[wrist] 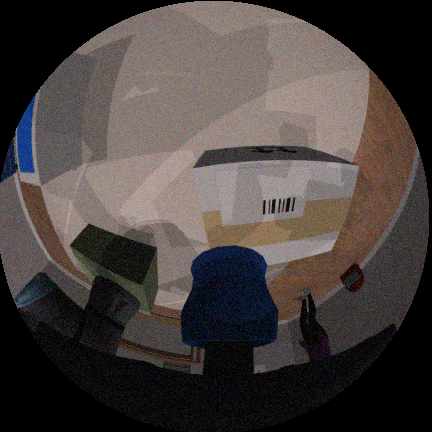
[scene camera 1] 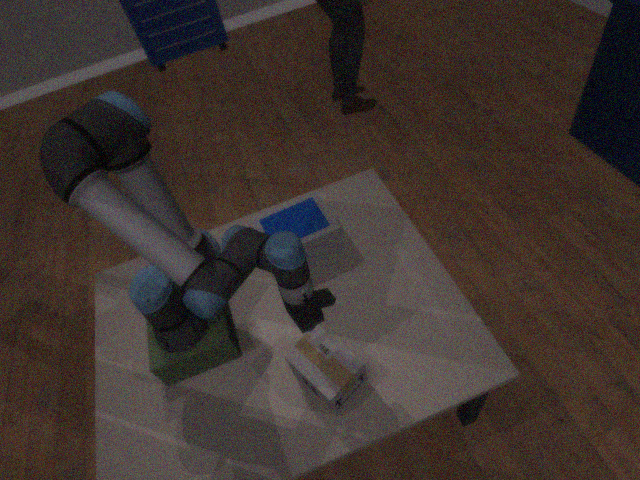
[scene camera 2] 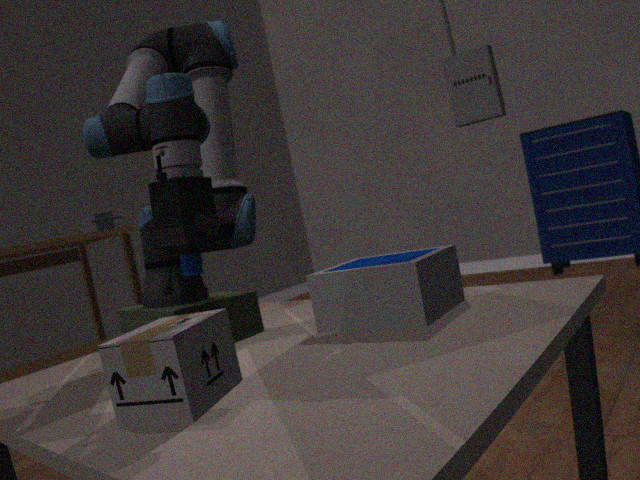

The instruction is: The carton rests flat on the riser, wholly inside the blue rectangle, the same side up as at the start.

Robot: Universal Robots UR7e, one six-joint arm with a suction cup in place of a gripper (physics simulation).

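Where they show: end effector, tool point: point(wrist: 228, 273) point(scene camera 2: 193, 274); arm's base, origin of the base link: point(wrist: 116, 292) point(scene camera 1: 182, 328) point(scene camera 2: 176, 302).
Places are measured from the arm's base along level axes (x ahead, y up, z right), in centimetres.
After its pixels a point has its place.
The white carton point(scene camera 1: 323, 364) {x 29.8, y 1.4, z 32.2 cm} point(scene camera 2: 206, 361) {x 36.9, y -4.4, z 30.8 cm} point(wrist: 280, 185) {x 33.8, y 1.4, z 28.1 cm} stands upright on the table, tan tape and a barcode label on top, side arrows pointing up. The pale grey riser point(scene camera 1: 316, 235) {x 48.6, y 1.2, z -6.5 cm} point(scene camera 2: 367, 304) {x 44.9, y -5.8, z -5.9 cm} point(wrist: 62, 120) {x 42.1, y -5.3, z -6.1 cm} stands apart from it, with the blue rectangle point(scene camera 1: 294, 218) {x 46.0, y 1.2, z -17.5 cm} point(scene camera 2: 385, 259) {x 45.9, y 1.2, z -15.8 cm} point(wrist: 26, 137) on its top. My gripper, a blue suction cup point(scene camera 2: 191, 264) point(wrist: 229, 295), points down and holds nothing. In scene camera 2 it shows above the level of the carton's top with a gap. In the wrist view it overlaps the carton's near edge. In scene camera 1 the cup is hidden by the dark tool body.
The arm's green base block point(scene camera 1: 199, 353) {x 2.0, y -0.2, z 10.1 cm} point(scene camera 2: 248, 316) {x 13.9, y -6.3, z -7.5 cm} point(wrist: 117, 257) {x 12.3, y -4.2, z 3.7 cm} stands on the white table point(scene camera 1: 439, 330) {x 63.9, y -10.8, z 36.1 cm} point(scene camera 2: 336, 428) {x 60.4, y -10.8, z 36.6 cm}, beside the carton. A blue cabinet point(scene camera 1: 180, 31) point(scene camera 2: 584, 191) stands beyond the table. A person point(scene camera 1: 348, 51) point(wrist: 315, 332) is on the floor away from the table.
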